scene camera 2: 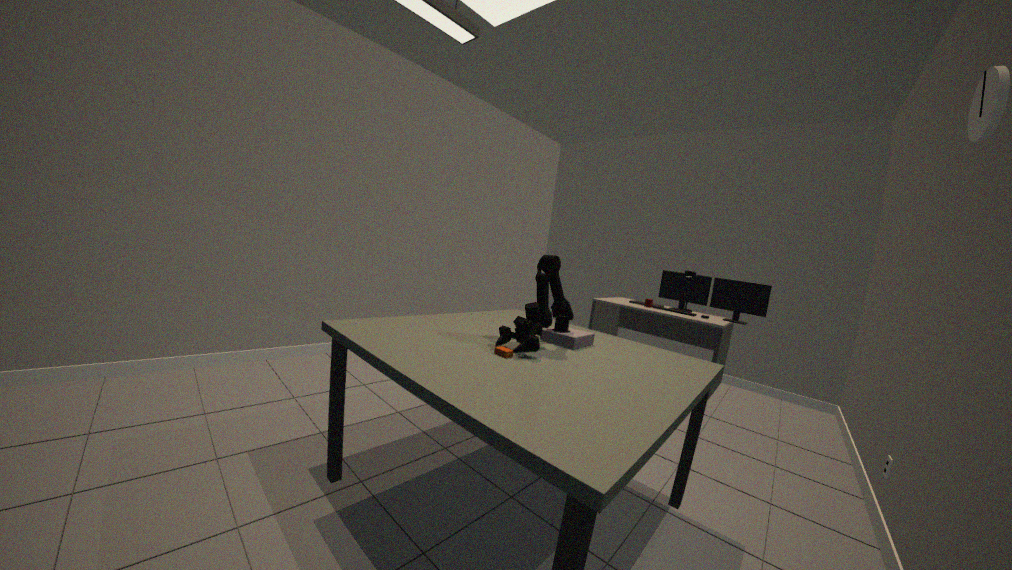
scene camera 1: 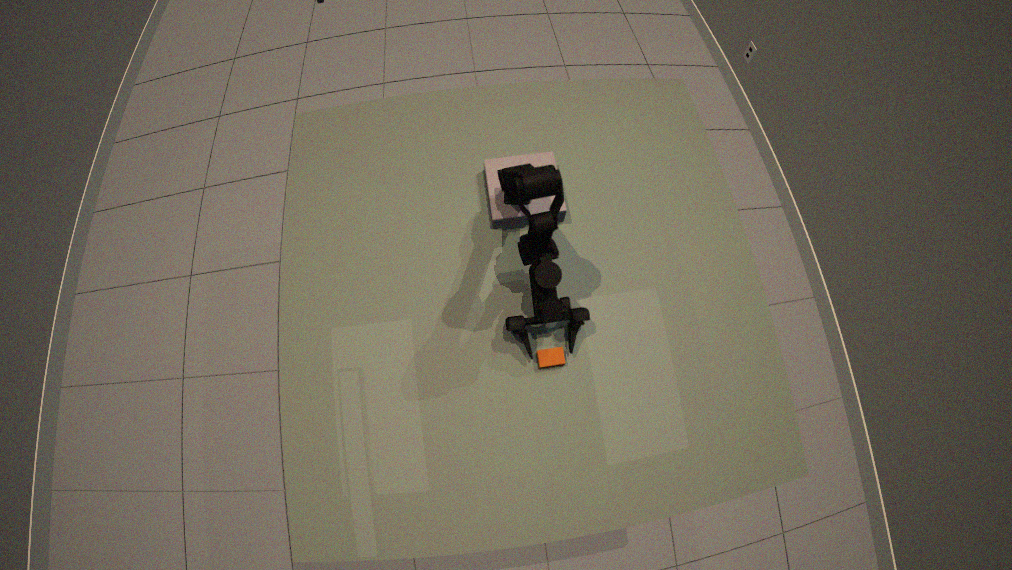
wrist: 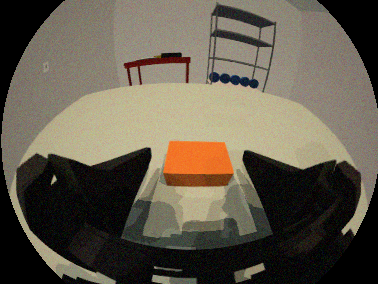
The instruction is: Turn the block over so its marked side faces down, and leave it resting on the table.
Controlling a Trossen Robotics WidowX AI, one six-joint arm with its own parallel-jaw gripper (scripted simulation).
Labels:
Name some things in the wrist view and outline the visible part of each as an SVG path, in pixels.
My gripper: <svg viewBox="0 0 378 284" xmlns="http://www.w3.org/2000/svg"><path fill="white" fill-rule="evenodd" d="M61 278L67 284L100 284L79 276L73 279L64 274ZM16 170L16 197L29 230L69 262L116 280L114 284L161 284L152 282L152 274L196 278L196 284L315 284L353 240L353 230L343 235L342 229L354 217L362 190L361 174L349 162L337 165L337 161L330 159L302 170L245 150L242 161L273 234L236 246L177 250L121 239L134 198L149 169L150 147L91 166L57 154L33 154ZM154 266L178 268L178 270L181 271L158 270L158 268L154 268ZM265 264L265 270L253 274L252 278L234 282L234 272Z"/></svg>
A block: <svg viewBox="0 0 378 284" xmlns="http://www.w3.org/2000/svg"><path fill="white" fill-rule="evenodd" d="M169 142L168 154L166 154L164 170L162 170L168 186L221 187L228 185L230 179L232 179L234 174L232 162L230 162L225 142Z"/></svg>

